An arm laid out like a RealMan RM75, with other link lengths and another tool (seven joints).
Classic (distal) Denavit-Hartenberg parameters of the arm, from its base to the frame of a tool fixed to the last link. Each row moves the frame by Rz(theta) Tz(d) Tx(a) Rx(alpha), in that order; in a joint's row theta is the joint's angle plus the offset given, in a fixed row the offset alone. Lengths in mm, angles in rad.
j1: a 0; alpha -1.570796; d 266.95; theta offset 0
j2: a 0; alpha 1.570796; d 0; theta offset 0
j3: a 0; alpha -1.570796; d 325.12; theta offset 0
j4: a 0; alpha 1.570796; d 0; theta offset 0
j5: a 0; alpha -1.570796; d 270.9; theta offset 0
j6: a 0; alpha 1.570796; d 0; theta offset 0
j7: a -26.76; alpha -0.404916; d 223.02; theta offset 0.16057
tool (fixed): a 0; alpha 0; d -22.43; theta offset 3.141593
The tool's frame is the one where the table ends.
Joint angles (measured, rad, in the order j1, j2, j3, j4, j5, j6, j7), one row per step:
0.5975, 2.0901, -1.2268, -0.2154, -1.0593, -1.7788, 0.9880
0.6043, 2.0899, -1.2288, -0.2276, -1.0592, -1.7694, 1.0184
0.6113, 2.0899, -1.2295, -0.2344, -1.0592, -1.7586, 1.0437
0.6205, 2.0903, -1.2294, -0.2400, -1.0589, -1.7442, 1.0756
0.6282, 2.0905, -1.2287, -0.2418, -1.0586, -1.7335, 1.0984
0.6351, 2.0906, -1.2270, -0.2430, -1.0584, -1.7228, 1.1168
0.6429, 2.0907, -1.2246, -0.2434, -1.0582, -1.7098, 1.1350
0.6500, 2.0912, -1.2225, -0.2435, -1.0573, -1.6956, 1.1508
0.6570, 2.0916, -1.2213, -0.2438, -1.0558, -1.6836, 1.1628
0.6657, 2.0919, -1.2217, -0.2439, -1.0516, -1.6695, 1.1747
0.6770, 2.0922, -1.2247, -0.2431, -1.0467, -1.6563, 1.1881
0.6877, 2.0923, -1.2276, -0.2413, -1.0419, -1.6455, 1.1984
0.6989, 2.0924, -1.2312, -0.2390, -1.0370, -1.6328, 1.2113
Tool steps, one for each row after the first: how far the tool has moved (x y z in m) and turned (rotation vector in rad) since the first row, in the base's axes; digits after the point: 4 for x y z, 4 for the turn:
-0.0040, 0.0044, 0.0001, -0.0190, -0.0002, -0.0022
-0.0070, 0.0085, -0.0005, -0.0356, -0.0017, -0.0082
-0.0104, 0.0137, -0.0017, -0.0571, -0.0028, -0.0193
-0.0127, 0.0177, -0.0028, -0.0730, -0.0035, -0.0286
-0.0147, 0.0214, -0.0036, -0.0846, -0.0046, -0.0379
-0.0166, 0.0257, -0.0046, -0.0955, -0.0067, -0.0491
-0.0182, 0.0299, -0.0058, -0.1041, -0.0091, -0.0613
-0.0201, 0.0336, -0.0067, -0.1099, -0.0113, -0.0699
-0.0226, 0.0380, -0.0077, -0.1149, -0.0135, -0.0789
-0.0262, 0.0425, -0.0091, -0.1231, -0.0160, -0.0851
-0.0296, 0.0463, -0.0104, -0.1296, -0.0180, -0.0895
-0.0330, 0.0504, -0.0120, -0.1385, -0.0208, -0.0963

